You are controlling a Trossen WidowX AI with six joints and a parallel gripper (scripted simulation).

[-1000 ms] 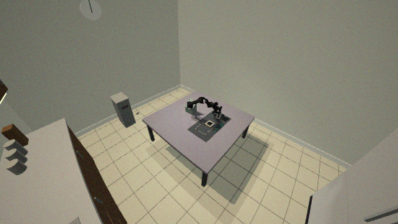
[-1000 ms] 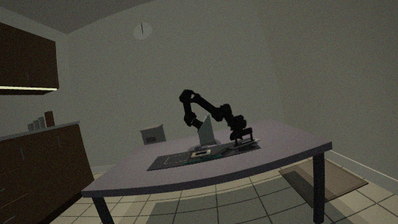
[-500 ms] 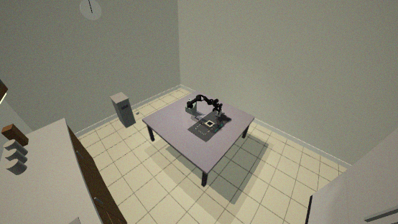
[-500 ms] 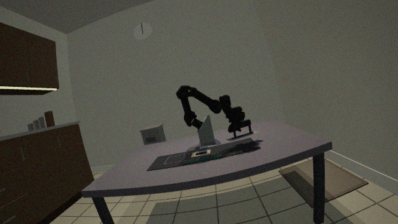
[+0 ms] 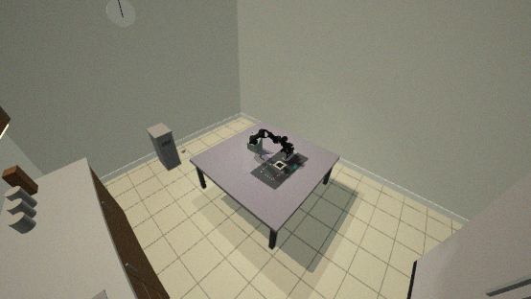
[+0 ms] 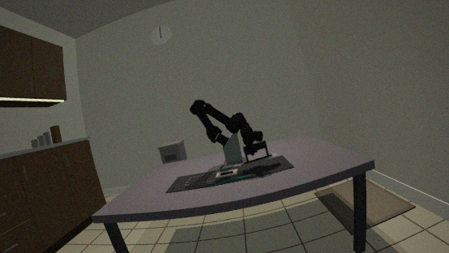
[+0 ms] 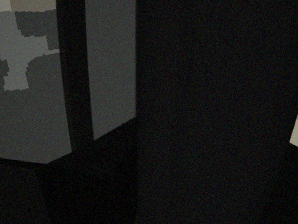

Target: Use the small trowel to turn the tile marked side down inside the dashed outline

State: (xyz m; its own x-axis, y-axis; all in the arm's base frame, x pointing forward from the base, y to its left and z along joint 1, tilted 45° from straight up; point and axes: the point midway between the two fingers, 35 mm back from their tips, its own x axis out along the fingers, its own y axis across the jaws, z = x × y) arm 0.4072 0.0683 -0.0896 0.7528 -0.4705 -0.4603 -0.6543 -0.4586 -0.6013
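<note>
Right now the tile is 15 cm to the right of my gripper tip, 8 cm below it and 4 cm behind it. From my gripper tip the other things lie so: green trowel (13 cm to the right, 11 cm ahead, 8 cm below); dark mat (14 cm to the right, 11 cm below, 3 cm behind).
</note>
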